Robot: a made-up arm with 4 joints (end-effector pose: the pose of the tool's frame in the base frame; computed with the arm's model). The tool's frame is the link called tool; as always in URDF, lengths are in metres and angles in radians.
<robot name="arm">
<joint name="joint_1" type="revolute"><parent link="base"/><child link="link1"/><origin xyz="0 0 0.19" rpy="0 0 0"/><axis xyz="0 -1 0"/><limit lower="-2.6" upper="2.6" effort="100" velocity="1"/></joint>
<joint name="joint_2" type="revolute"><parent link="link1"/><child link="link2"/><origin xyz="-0.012 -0.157 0.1" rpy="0 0 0"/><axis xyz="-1 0 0"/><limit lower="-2.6" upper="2.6" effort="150" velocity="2.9"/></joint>
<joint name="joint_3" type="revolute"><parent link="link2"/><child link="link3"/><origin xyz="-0.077 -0.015 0.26" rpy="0 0 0"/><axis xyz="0 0 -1"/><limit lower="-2.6" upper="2.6" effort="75" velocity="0.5"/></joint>
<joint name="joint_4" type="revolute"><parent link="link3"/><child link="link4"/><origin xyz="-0.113 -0.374 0.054" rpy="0 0 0"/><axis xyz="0 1 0"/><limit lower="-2.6" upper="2.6" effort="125" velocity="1.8"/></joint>
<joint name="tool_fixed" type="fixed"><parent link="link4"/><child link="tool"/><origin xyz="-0.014 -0.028 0.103" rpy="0 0 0"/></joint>
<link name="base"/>
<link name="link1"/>
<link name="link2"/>
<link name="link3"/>
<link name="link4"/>
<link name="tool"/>
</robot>
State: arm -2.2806 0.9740 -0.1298 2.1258
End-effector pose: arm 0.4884 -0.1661 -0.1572 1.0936 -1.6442 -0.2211
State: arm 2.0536 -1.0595 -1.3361 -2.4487
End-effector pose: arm -0.0985 -0.4870 0.4352 -1.1134 0.7432 -1.0061
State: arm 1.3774 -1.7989 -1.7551 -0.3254
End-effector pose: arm 0.1502 -0.5315 0.5023 -0.5407 1.9545 -1.8679
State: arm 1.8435 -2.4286 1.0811 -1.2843
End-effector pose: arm 0.2993 -0.3623 -0.2924 2.0013 -0.7205 0.1196
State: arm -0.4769 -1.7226 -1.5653 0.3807
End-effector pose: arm 0.2471 -0.5512 -0.0125 1.2747 -0.6711 0.9866
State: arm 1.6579 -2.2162 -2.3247 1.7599
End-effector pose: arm -0.1348 -0.5558 0.3894 -1.2582 -2.2447 0.8181
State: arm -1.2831 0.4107 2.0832 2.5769
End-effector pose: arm 0.0987 0.1404 0.6539 -1.3345 -1.6386 2.3003
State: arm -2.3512 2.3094 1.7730 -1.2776
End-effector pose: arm 0.0767 -0.0992 0.7326 -0.3842 -1.1173 1.4869
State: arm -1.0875 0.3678 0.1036 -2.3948
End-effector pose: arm 0.2636 -0.4451 0.6698 -0.0416 -1.3095 0.4085
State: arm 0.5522 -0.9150 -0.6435 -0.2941
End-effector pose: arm 0.0189 -0.7432 0.2111 0.8383 -1.0546 0.7415
